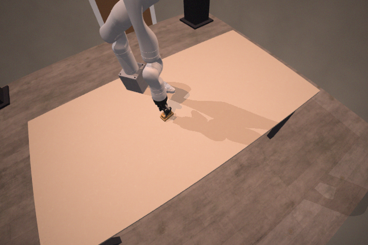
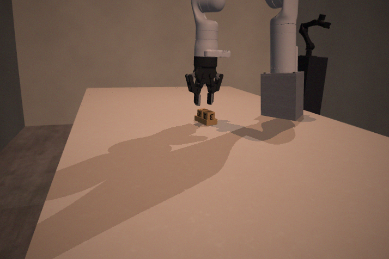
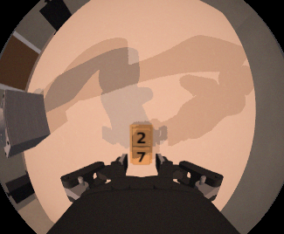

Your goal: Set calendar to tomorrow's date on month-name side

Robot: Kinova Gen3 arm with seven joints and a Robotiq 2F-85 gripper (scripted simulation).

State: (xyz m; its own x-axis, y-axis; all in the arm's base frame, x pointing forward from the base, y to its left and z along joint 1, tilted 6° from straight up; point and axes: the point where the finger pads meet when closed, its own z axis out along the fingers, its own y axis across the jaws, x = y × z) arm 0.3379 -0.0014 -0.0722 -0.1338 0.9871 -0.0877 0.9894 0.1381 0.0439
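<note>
Now: hand 6 cm above the wooden tray and 2 cm to the right of it.
</note>
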